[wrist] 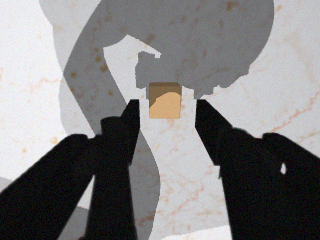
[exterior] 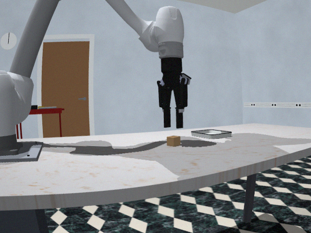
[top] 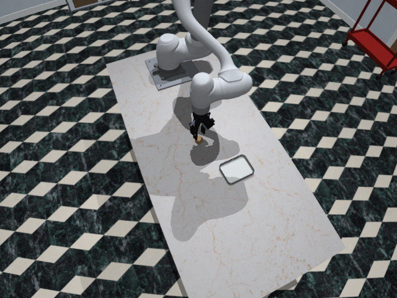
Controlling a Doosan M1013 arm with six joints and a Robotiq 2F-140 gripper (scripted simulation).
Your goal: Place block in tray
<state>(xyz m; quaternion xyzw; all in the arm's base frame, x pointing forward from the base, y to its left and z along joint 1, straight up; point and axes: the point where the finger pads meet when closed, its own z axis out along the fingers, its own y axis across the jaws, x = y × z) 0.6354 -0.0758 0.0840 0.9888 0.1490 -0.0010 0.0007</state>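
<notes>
Now: the tan block 8 cm below my hand. From my hand the other things lie so: white tray: 26 cm ahead, 11 cm to the left, 8 cm below.
</notes>
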